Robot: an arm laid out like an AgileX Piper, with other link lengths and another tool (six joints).
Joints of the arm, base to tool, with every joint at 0 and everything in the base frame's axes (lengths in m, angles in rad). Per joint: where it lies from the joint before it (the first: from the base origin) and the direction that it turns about. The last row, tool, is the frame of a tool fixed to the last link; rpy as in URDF.
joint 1: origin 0 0 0.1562 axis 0 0 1
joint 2: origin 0 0 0 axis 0 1 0
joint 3: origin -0.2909 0 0.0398 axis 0 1 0
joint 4: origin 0.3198 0 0.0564 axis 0.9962 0 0.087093
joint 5: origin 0 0 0 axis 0 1 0
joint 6: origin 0.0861 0 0.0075 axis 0.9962 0 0.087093
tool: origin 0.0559 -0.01 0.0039 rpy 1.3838 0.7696 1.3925
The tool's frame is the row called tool.
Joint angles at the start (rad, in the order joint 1, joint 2, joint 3, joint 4, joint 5, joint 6):
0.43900 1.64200 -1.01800 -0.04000 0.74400 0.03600
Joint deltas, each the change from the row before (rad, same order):
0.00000 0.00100 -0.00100 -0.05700 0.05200 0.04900
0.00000 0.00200 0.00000 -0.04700 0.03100 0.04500
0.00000 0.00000 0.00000 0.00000 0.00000 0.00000
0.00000 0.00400 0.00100 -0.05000 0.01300 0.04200
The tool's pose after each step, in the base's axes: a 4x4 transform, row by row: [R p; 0 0 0 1], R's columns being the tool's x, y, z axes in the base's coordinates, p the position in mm. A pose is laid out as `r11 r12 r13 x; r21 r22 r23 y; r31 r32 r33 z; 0 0 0 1`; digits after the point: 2 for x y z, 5 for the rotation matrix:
-0.88634 0.34945 0.30380 357.54; 0.37083 0.92860 0.01375 145.99; -0.27730 0.12484 -0.95264 164.75; 0 0 0 1
-0.88124 0.37189 0.29175 355.93; 0.37941 0.92465 -0.03262 139.56; -0.28189 0.08195 -0.95594 163.89; 0 0 0 1
-0.88124 0.37189 0.29175 355.93; 0.37941 0.92465 -0.03262 139.56; -0.28189 0.08195 -0.95594 163.89; 0 0 0 1
-0.87370 0.38727 0.29441 356.60; 0.38335 0.92068 -0.07342 133.97; -0.29949 0.04872 -0.95286 162.83; 0 0 0 1

